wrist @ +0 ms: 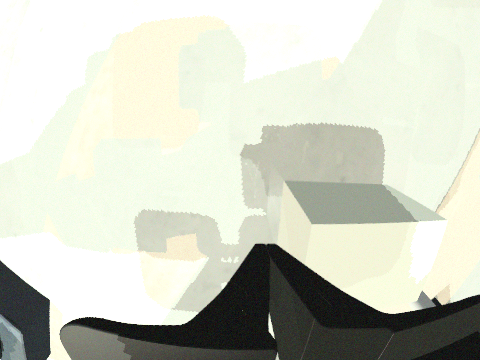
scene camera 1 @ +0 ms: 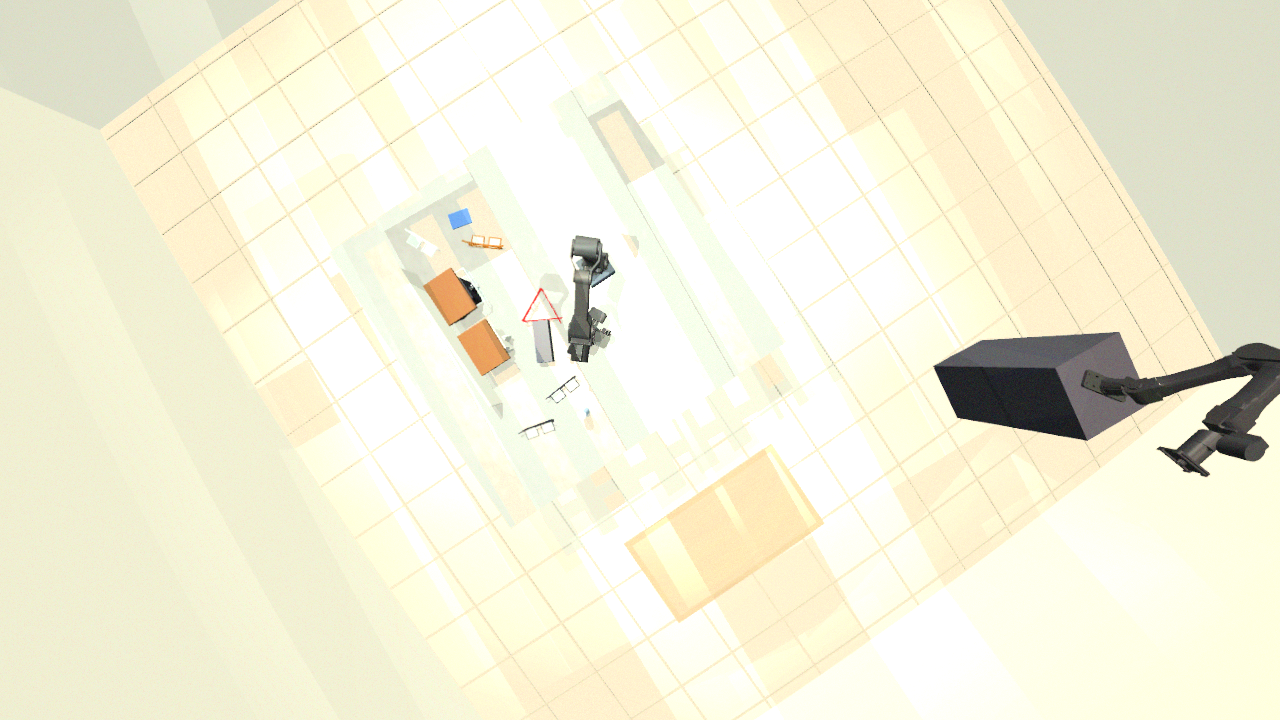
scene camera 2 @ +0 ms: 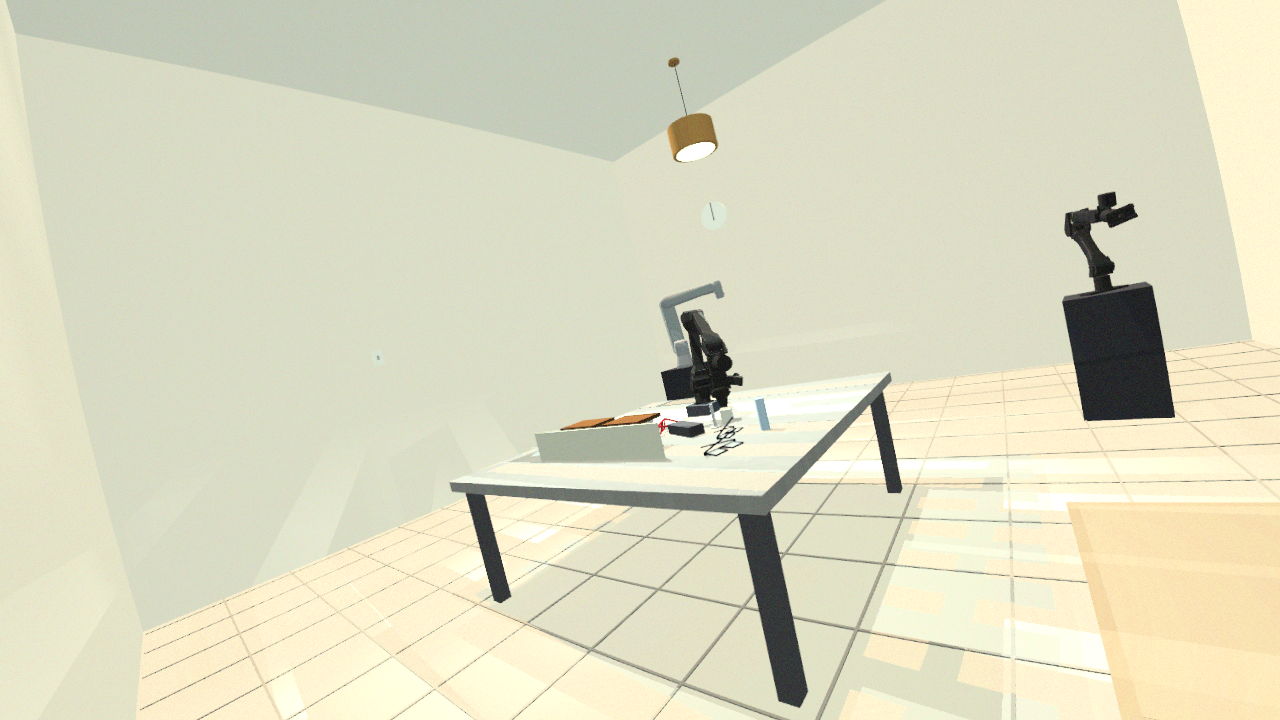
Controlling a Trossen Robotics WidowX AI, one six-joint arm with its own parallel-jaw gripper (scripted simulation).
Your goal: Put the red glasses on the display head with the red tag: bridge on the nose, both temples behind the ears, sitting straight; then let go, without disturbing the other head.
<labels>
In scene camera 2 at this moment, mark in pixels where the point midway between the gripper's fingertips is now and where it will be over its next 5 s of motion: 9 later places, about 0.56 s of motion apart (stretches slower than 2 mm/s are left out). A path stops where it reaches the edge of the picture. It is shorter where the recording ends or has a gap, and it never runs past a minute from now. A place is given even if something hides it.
My gripper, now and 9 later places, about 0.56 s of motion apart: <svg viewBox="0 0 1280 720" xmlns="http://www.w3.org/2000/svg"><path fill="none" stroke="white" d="M726 411L726 412L726 412L724 400L722 396L710 400L694 404L679 407L667 410L662 410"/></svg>
</labels>
